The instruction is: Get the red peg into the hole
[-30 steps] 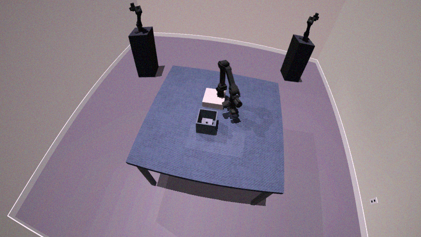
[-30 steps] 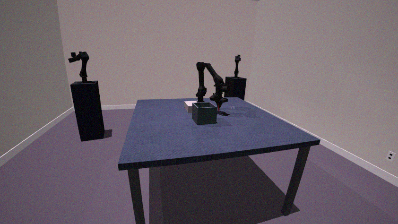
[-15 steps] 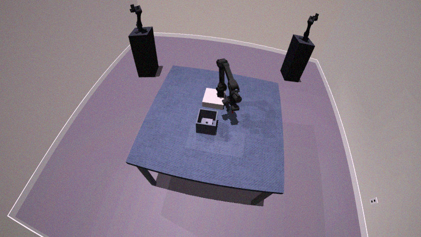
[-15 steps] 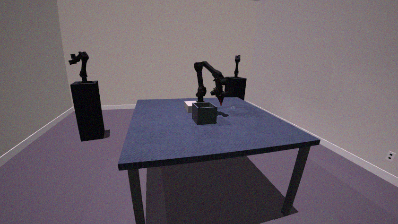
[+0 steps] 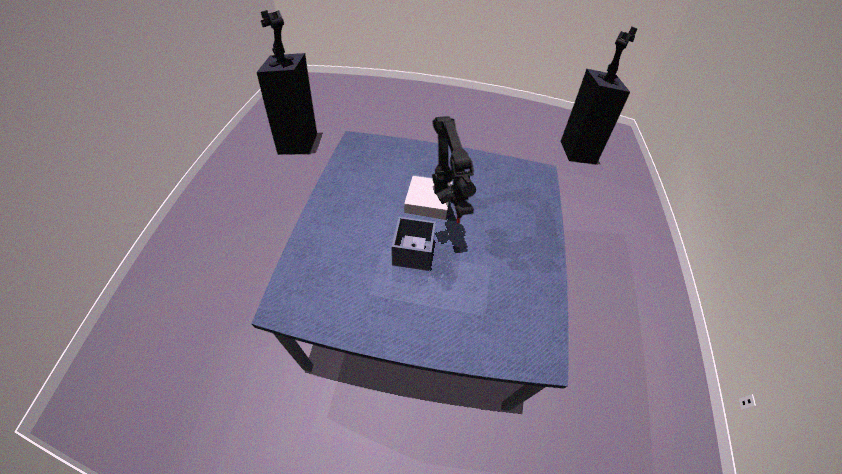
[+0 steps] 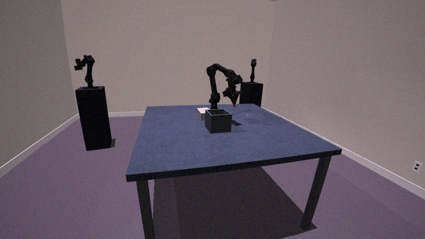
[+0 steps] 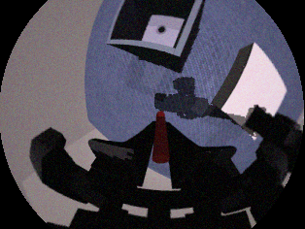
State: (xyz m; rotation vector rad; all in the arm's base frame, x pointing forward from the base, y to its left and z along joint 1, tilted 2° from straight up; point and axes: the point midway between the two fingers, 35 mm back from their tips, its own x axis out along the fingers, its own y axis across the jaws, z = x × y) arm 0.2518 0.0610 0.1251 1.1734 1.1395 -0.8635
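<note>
My gripper tip is 180 mm to the left of the pale plate, 120 mm above it and 70 mm short of it. From my gripper tip the other things lie so: small red peg (10 mm above).
</note>
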